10 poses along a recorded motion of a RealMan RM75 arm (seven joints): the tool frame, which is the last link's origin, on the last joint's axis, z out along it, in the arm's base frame.
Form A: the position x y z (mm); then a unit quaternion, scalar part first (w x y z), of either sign.
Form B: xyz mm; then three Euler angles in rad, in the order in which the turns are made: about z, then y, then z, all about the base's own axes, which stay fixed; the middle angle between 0 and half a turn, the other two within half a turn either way. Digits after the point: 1 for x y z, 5 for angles.
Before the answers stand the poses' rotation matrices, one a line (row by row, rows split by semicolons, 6 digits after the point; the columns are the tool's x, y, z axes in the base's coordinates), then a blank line. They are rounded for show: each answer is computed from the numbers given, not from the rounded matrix.
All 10 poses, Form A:
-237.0 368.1 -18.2 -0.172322 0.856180 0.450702 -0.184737
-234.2 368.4 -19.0 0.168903 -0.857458 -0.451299 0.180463
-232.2 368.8 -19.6 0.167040 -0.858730 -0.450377 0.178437
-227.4 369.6 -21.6 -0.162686 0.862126 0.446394 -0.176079
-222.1 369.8 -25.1 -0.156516 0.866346 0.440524 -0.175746
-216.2 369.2 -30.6 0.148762 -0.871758 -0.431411 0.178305
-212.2 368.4 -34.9 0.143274 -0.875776 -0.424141 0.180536
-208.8 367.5 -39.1 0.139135 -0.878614 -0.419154 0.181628
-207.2 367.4 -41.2 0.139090 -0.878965 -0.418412 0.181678
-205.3 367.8 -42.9 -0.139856 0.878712 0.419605 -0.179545
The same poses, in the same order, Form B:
0.525479 0.708096 -0.471668; 0.835433 -0.534345 0.128555; -0.161005 -0.461600 -0.872355
0.527525 0.712978 -0.461930; 0.834901 -0.535602 0.126769; -0.157027 -0.452540 -0.877810
0.530641 0.713893 -0.456921; 0.833118 -0.538516 0.126157; -0.155997 -0.447613 -0.880516
0.539457 0.712405 -0.448849; 0.826987 -0.548531 0.123311; -0.158361 -0.437713 -0.885059
0.550104 0.708278 -0.442411; 0.818306 -0.562883 0.116353; -0.166615 -0.426034 -0.889232
0.564184 0.699122 -0.439233; 0.805222 -0.583509 0.105523; -0.182522 -0.413214 -0.892154
0.575022 0.691173 -0.437755; 0.794637 -0.599154 0.097806; -0.194681 -0.404097 -0.893759
0.582642 0.686008 -0.435800; 0.787091 -0.609903 0.092232; -0.202524 -0.396752 -0.895305
0.583849 0.684999 -0.435771; 0.786077 -0.611171 0.092478; -0.202983 -0.396543 -0.895294
0.583390 0.687204 -0.432906; 0.787645 -0.608744 0.095110; -0.198168 -0.396463 -0.896408

-237.0 368.1 -18.2 -1.23519 2.63079 2.87550
-234.2 368.4 -19.0 -1.23680 2.64207 2.87375
-232.2 368.8 -19.6 -1.23545 2.64775 2.87220
-227.4 369.6 -21.6 -1.22366 2.65742 2.87348
-222.1 369.8 -25.1 -1.19800 2.66646 2.88442
-216.2 369.2 -30.6 -1.15485 2.67289 2.90582
-212.2 368.4 -34.9 -1.12184 2.67645 2.92178
-208.8 367.5 -39.1 -1.09882 2.67991 2.93303
-207.2 367.4 -41.2 -1.09769 2.67989 2.93248
-205.3 367.8 -42.9 -1.10728 2.68239 2.92533

